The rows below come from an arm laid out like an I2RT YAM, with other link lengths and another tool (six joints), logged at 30 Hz.
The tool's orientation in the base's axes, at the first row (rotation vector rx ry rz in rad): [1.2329, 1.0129, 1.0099]
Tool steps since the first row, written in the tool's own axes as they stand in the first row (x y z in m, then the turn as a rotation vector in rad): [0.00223, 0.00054, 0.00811, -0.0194, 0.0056, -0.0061]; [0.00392, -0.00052, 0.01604, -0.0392, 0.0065, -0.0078]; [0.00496, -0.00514, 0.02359, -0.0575, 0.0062, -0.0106]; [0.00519, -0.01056, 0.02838, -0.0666, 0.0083, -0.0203]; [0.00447, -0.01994, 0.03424, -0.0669, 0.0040, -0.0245]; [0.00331, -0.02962, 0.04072, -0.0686, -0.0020, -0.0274]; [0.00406, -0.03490, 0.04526, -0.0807, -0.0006, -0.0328]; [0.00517, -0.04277, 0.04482, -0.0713, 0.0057, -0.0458]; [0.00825, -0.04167, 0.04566, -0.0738, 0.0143, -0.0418]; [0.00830, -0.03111, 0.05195, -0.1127, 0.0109, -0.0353]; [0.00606, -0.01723, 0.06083, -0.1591, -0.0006, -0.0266]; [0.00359, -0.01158, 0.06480, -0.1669, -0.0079, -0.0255]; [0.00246, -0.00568, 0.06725, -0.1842, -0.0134, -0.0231]
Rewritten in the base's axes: [0.00837, 0.00022, 0.00094, -0.0110, -0.0169, 0.0062]; [0.01652, -0.00015, 0.00029, -0.0176, -0.0356, 0.0080]; [0.02430, -0.00129, -0.00389, -0.0248, -0.0526, 0.0085]; [0.02926, -0.00259, -0.00900, -0.0365, -0.0590, 0.0104]; [0.03521, -0.00532, -0.01794, -0.0404, -0.0585, 0.0059]; [0.04166, -0.00866, -0.02712, -0.0434, -0.0598, -0.0002]; [0.04650, -0.00939, -0.03214, -0.0517, -0.0701, 0.0015]; [0.04673, -0.00872, -0.04007, -0.0622, -0.0575, 0.0065]; [0.04825, -0.00587, -0.03908, -0.0594, -0.0603, 0.0154]; [0.05384, -0.00667, -0.02816, -0.0625, -0.0997, 0.0144]; [0.06120, -0.01009, -0.01365, -0.0650, -0.1475, 0.0059]; [0.06416, -0.01308, -0.00764, -0.0655, -0.1558, -0.0009]; [0.06597, -0.01439, -0.00155, -0.0672, -0.1735, -0.0053]
